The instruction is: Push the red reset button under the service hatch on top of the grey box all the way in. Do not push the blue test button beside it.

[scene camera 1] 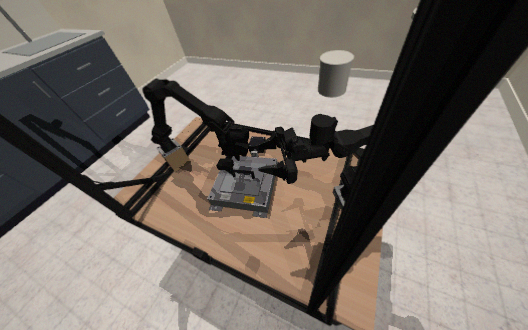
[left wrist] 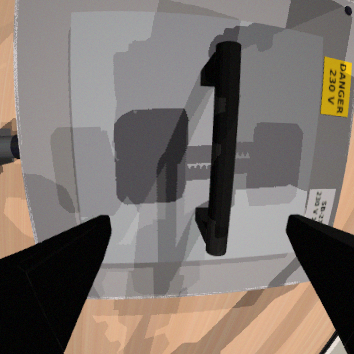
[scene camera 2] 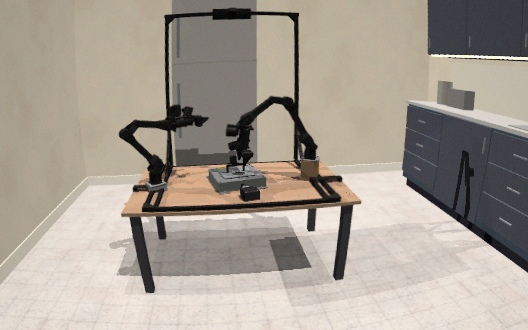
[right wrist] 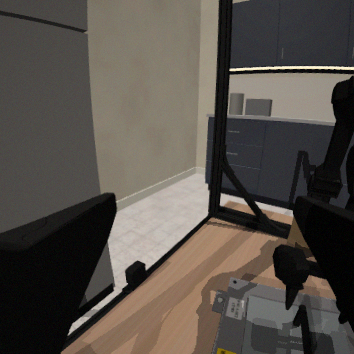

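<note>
My right gripper (scene camera 1: 256, 157) is open and it's holding nothing; you'd also find that gripper in the right wrist view (right wrist: 206, 203). My left gripper (left wrist: 199, 223) is in the picture too, and the right wrist view (right wrist: 313, 314) shows that gripper as well. Then there's a grey box (scene camera 1: 218, 199), and I can see the box in the left wrist view (left wrist: 44, 141) and in scene camera 2 (scene camera 2: 249, 186) too.
</note>
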